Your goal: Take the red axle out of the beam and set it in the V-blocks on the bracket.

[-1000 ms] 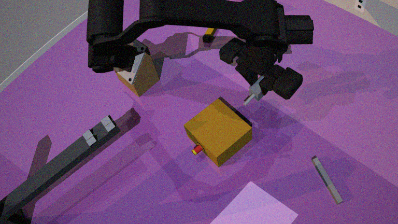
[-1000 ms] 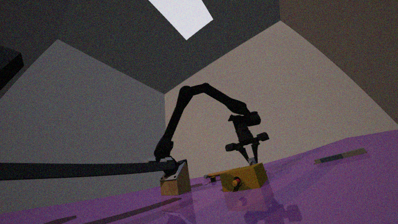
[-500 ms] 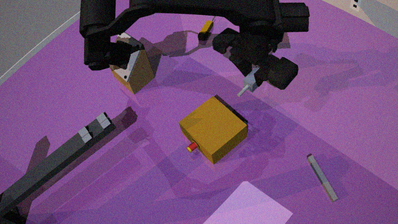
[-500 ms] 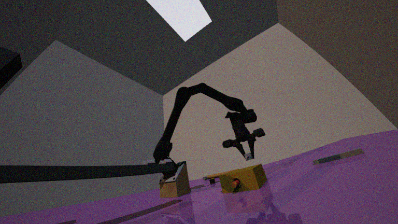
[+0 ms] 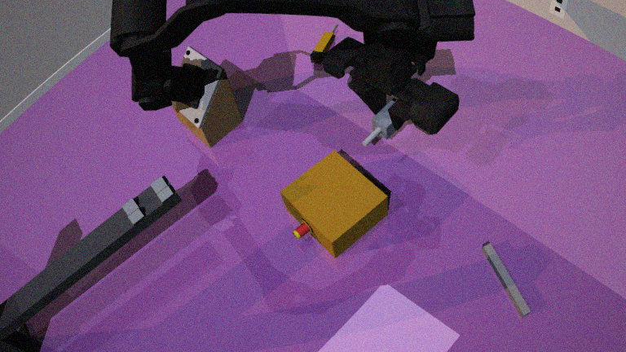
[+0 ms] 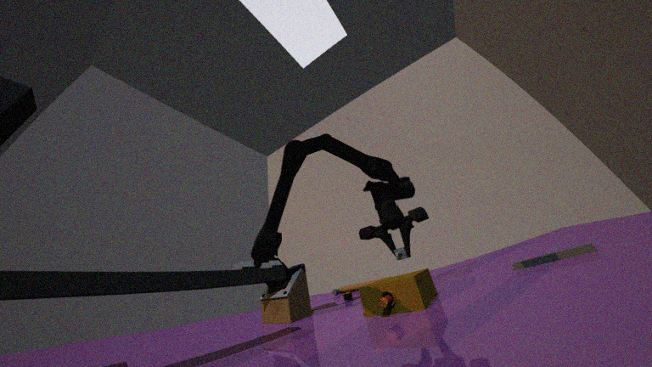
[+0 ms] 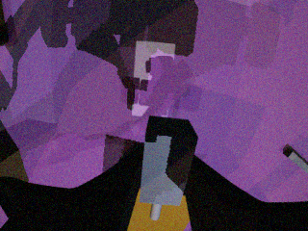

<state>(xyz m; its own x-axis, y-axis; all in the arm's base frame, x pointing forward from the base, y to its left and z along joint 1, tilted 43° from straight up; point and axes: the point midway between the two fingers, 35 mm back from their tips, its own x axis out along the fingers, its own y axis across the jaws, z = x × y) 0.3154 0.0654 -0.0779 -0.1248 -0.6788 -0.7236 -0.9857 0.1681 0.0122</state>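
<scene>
My gripper tip is now 20 mm past the orange beam, 120 mm to the left of it and 60 mm above it. The rest, counted from my gripper tip: grey bar: 250 mm ahead, 90 mm to the right, 80 mm below; then yellow hand tool: 240 mm behind, 160 mm to the left, 80 mm below.
</scene>
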